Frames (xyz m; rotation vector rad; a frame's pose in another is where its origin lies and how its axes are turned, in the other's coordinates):
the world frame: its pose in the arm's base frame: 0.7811 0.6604 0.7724 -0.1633 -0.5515 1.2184
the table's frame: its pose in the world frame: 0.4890 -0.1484 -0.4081 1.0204 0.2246 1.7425
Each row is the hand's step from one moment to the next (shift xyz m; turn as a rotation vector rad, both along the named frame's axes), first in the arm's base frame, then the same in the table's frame.
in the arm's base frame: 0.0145 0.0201 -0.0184 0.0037 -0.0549 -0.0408
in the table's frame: -0.0130 -0.0275 -0.0053 -0.0143 0.0294 -0.0602
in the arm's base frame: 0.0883 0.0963 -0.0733 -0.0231 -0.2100 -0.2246
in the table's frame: -0.0799 -0.1263 -0.0099 -0.0235 0.0838 -0.2958
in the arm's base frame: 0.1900 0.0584 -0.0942 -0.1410 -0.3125 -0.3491
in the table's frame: -0.1872 -0.1111 -0.0319 0.0692 0.1269 -0.4675
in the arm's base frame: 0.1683 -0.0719 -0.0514 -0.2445 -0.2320 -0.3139
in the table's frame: -0.1800 0.0256 -0.0554 0.1851 0.0808 -0.4139
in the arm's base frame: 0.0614 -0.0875 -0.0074 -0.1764 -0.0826 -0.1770
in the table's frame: -0.0731 0.0687 -0.0377 0.1490 0.0062 -0.2169
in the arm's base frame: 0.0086 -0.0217 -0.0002 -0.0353 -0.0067 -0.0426
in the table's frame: -0.0115 0.0183 -0.0088 0.0306 -0.0107 -0.0453
